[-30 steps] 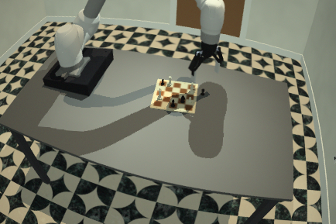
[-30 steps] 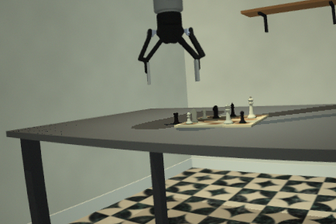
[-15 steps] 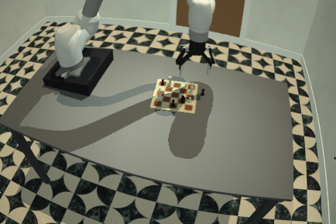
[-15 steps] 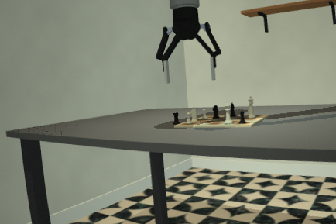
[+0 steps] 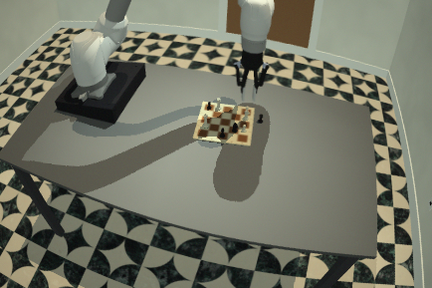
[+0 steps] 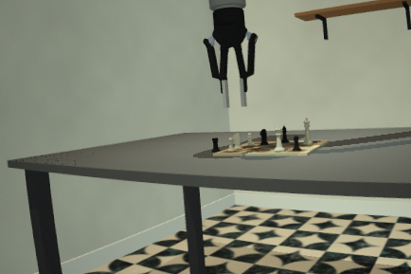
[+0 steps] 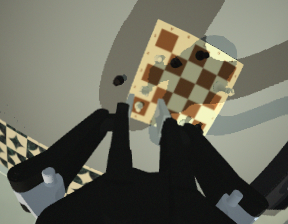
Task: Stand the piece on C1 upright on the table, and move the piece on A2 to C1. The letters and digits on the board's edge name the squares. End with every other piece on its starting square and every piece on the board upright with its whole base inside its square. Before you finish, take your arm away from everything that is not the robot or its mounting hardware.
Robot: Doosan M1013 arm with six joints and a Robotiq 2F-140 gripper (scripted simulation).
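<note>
My gripper is now 14 cm above the chessboard, 8 cm past it and 4 cm to the left of it.
</note>
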